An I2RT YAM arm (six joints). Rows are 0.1 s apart.
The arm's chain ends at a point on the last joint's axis. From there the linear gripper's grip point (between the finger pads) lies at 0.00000 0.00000 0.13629 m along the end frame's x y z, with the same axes.
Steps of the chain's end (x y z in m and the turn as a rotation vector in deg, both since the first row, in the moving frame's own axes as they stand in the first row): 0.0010, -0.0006, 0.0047, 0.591, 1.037, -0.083; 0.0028, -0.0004, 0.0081, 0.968, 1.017, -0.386; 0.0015, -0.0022, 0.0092, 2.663, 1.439, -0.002; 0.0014, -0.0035, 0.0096, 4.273, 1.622, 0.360; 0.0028, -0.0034, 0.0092, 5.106, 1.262, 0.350; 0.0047, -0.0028, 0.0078, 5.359, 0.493, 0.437; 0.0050, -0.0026, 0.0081, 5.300, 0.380, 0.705; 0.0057, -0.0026, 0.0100, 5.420, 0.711, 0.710; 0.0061, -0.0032, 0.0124, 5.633, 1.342, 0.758; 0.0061, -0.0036, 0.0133, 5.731, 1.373, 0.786; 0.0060, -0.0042, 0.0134, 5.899, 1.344, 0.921; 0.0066, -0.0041, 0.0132, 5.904, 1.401, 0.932
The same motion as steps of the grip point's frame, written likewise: 0.0035, -0.0020, 0.0047, 0.591, 1.037, -0.083; 0.0052, -0.0027, 0.0081, 0.968, 1.017, -0.386; 0.0049, -0.0085, 0.0090, 2.663, 1.439, -0.002; 0.0053, -0.0136, 0.0092, 4.273, 1.622, 0.360; 0.0058, -0.0155, 0.0086, 5.106, 1.262, 0.350; 0.0059, -0.0155, 0.0072, 5.359, 0.493, 0.437; 0.0060, -0.0152, 0.0075, 5.300, 0.380, 0.705; 0.0075, -0.0155, 0.0094, 5.420, 0.711, 0.710; 0.0094, -0.0166, 0.0117, 5.633, 1.342, 0.758; 0.0095, -0.0172, 0.0126, 5.731, 1.373, 0.786; 0.0093, -0.0182, 0.0126, 5.899, 1.344, 0.921; 0.0100, -0.0181, 0.0124, 5.904, 1.401, 0.932
